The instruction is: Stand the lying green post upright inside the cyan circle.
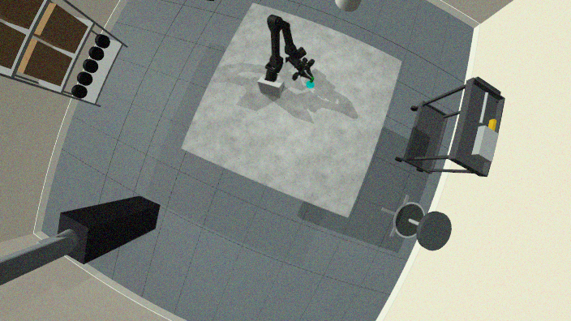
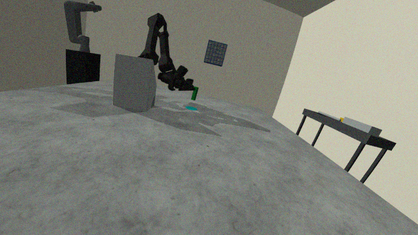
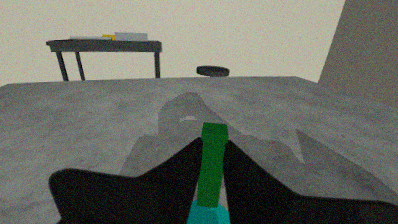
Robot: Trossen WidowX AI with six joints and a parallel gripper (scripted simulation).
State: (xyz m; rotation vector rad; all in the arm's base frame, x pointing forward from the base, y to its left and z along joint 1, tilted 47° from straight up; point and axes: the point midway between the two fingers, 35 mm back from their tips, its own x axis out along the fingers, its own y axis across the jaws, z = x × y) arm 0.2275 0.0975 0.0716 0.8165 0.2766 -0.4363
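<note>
Right now my gripper tip is 100 mm above the cyan circle. Also, from my gripper tip: green post 20 mm below.
</note>
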